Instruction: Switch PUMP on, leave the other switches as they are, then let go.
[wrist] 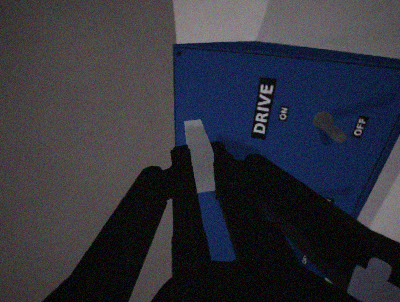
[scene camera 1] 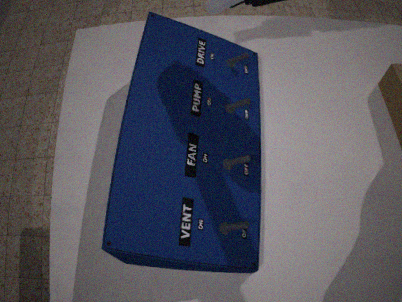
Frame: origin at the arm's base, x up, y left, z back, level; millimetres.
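Seen in the pictures: gripper, fingertip midpoint: (wrist: pixel 193 135) (scene camera 1: pixel 208 8).
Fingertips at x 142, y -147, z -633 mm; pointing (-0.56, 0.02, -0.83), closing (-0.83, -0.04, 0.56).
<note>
A point is followed by its place in that frame.
The blue switch panel (scene camera 1: pixel 142 150) @(x 54, y 104, z -748 mm) (wrist: pixel 215 75) @(x 45, y -185, z -703 mm) has four grey levers. The PUMP lever (scene camera 1: pixel 239 105) @(x 6, y -11, z -575 mm) leans toward its OFF label; the gripper hides it in the wrist view. The DRIVE lever (scene camera 1: pixel 238 61) @(x 3, y -131, z -566 mm) (wrist: pixel 330 127) @(x 10, y -140, z -562 mm), FAN lever (scene camera 1: pixel 237 162) @(x 6, y 108, z -587 mm) and VENT lever (scene camera 1: pixel 234 228) @(x 7, y 227, z -599 mm) also lean to OFF. My gripper (wrist: pixel 193 135) @(x 142, y -147, z -633 mm) is shut with nothing between its fingers. In the wrist view its light grey tips overlap the panel's left edge, left of the DRIVE label. In the scene view, a light and dark part of it shows at the top edge, beyond the DRIVE end, apart from the levers.
The panel stands on a white table top (scene camera 1: pixel 310 100) @(x -108, y -104, z -375 mm). A tan block (scene camera 1: pixel 392 95) @(x -64, y -103, z -142 mm) stands at the right edge of the scene view. Tiled floor (scene camera 1: pixel 30 125) lies beyond the table at the left. Dark shadows fall across the panel around PUMP and FAN.
</note>
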